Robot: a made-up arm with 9 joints.
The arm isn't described. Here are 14 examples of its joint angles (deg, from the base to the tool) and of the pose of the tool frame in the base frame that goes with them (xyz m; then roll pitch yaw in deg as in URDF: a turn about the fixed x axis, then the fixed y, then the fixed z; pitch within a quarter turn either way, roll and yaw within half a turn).
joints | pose
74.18 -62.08 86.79 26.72 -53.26 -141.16 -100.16 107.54 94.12 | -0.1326 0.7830 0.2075 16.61 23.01 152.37
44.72 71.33 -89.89 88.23 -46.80 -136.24 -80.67 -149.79 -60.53 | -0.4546 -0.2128 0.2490 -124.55 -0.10 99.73
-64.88 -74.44 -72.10 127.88 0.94 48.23 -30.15 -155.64 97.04 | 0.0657 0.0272 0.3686 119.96 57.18 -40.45
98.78 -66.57 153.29 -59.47 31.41 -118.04 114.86 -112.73 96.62 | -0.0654 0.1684 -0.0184 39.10 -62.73 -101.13
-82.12 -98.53 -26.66 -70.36 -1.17 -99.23 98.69 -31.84 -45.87 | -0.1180 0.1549 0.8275 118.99 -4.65 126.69
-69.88 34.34 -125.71 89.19 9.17 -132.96 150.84 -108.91 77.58 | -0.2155 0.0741 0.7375 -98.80 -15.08 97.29
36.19 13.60 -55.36 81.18 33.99 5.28 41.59 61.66 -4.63 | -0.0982 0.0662 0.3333 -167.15 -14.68 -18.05
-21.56 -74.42 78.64 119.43 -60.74 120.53 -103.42 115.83 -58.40 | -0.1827 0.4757 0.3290 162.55 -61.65 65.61
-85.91 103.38 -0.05 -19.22 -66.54 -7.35 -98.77 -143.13 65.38 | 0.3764 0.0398 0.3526 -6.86 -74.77 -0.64
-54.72 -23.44 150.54 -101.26 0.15 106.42 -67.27 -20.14 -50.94 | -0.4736 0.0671 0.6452 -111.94 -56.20 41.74
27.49 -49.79 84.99 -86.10 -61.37 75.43 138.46 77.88 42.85 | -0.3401 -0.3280 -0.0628 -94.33 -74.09 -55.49
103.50 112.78 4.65 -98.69 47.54 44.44 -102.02 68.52 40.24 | -0.0307 0.4823 0.6313 -19.57 1.09 26.49
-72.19 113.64 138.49 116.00 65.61 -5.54 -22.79 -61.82 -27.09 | -0.1885 0.1965 0.3850 0.86 43.61 30.98
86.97 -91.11 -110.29 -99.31 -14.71 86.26 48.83 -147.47 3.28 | -0.1728 -0.0174 -0.0387 -50.19 -66.55 26.14
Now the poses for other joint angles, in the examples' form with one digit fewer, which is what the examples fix.
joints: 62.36 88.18 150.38 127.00 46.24 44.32 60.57 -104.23 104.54
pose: -0.075 0.192 0.397 -97.1 -34.9 -124.2
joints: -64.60 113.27 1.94 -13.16 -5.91 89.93 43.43 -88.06 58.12
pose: 0.235 -0.027 0.416 -112.2 9.1 -163.3
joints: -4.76 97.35 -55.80 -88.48 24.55 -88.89 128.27 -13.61 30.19
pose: -0.075 0.411 0.181 -58.0 -31.0 124.7
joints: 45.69 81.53 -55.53 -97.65 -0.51 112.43 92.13 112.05 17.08
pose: -0.117 0.630 0.440 -148.5 29.4 -130.6
